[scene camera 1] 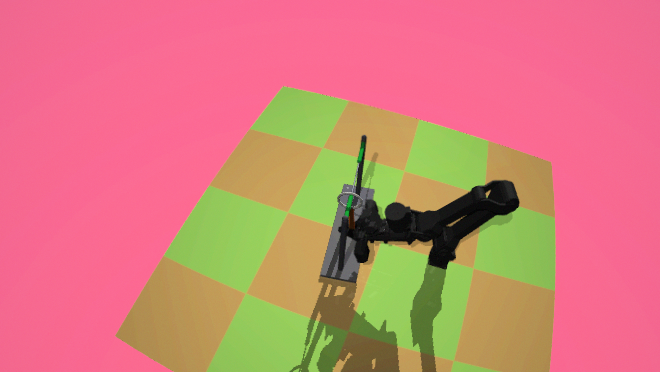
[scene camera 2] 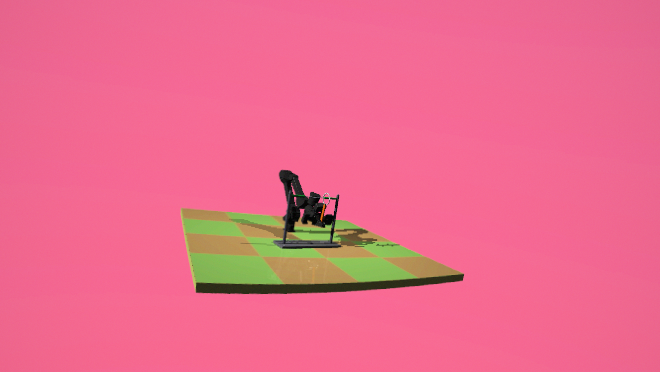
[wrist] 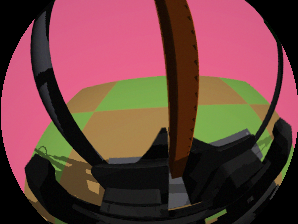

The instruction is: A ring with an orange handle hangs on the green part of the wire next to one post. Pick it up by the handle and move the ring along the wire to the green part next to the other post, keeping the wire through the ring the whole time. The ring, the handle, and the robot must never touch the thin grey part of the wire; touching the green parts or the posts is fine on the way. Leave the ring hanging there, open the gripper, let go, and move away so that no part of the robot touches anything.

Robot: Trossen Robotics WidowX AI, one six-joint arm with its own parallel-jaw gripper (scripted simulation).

Labels:
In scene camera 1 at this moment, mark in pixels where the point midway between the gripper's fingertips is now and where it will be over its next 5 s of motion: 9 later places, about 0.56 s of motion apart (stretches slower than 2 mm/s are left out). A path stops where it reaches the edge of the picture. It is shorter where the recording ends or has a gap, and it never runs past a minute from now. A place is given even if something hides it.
My gripper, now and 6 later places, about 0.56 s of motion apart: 338, 229; 340, 233; 340, 236; 346, 236; 354, 236; 362, 237; 373, 236

